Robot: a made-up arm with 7 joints. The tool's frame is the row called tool. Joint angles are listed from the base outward.
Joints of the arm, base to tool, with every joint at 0 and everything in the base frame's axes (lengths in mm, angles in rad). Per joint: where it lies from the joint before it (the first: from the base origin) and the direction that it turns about. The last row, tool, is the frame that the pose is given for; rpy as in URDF.
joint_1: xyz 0.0 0.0 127.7 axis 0 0 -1
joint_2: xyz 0.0 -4.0 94.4 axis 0 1 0
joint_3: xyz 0.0 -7.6 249.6 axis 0 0 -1
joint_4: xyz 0.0 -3.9 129.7 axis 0 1 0
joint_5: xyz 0.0 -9.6 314.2 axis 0 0 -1
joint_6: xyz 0.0 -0.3 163.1 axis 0 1 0
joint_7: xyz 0.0 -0.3 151.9 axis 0 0 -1
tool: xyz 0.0 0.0 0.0 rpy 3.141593 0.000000 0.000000
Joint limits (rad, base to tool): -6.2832..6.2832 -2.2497..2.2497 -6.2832..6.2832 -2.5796..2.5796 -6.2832..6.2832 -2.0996..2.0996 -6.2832..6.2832
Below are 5 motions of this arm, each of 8 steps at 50 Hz.
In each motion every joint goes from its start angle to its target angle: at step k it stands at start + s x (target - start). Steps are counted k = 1, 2, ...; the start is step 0. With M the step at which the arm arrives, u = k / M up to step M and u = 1 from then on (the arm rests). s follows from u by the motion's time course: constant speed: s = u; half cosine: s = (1 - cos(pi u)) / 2; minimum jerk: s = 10 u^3 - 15 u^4 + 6 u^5.
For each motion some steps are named. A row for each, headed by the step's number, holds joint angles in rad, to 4 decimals.
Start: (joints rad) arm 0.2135 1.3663 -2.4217 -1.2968 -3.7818 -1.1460 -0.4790
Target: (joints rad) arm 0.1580 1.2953 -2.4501 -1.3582 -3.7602 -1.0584 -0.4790
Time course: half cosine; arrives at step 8
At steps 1, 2, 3, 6, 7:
1: 0.2114 1.3636 -2.4228 -1.2991 -3.7810 -1.1427 -0.4790
2: 0.2054 1.3559 -2.4259 -1.3058 -3.7786 -1.1332 -0.4790
3: 0.1964 1.3444 -2.4305 -1.3158 -3.7751 -1.1190 -0.4790
6: 0.1661 1.3057 -2.4459 -1.3492 -3.7634 -1.0712 -0.4790
7: 0.1601 1.2980 -2.4490 -1.3559 -3.7610 -1.0617 -0.4790

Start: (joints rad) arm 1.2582 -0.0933 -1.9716 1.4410 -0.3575 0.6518 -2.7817
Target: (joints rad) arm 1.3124 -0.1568 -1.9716 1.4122 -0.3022 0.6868 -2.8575
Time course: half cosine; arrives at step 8
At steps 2, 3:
2: 1.2661 -0.1026 -1.9716 1.4368 -0.3494 0.6569 -2.7928
3: 1.2749 -0.1129 -1.9716 1.4321 -0.3404 0.6626 -2.8051

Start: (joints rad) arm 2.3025 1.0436 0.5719 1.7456 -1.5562 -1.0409 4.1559
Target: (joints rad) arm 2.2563 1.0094 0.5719 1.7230 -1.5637 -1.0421 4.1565
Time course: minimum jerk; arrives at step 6
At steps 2, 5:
2: 2.2928 1.0364 0.5719 1.7409 -1.5578 -1.0412 4.1560
5: 2.2579 1.0106 0.5719 1.7238 -1.5634 -1.0421 4.1565

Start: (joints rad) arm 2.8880 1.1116 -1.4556 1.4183 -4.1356 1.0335 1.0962
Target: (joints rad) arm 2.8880 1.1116 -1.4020 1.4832 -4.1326 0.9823 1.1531
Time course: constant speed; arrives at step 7
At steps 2, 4, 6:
2: 2.8880 1.1116 -1.4403 1.4368 -4.1347 1.0189 1.1125
4: 2.8880 1.1116 -1.4250 1.4554 -4.1339 1.0042 1.1287
6: 2.8880 1.1116 -1.4097 1.4739 -4.1330 0.9896 1.1450

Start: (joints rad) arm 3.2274 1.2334 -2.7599 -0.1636 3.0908 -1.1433 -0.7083
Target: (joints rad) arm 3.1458 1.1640 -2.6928 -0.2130 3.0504 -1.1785 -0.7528
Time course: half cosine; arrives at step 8
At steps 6, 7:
6: 3.1578 1.1742 -2.7026 -0.2058 3.0563 -1.1733 -0.7463
7: 3.1489 1.1666 -2.6954 -0.2111 3.0519 -1.1772 -0.7511

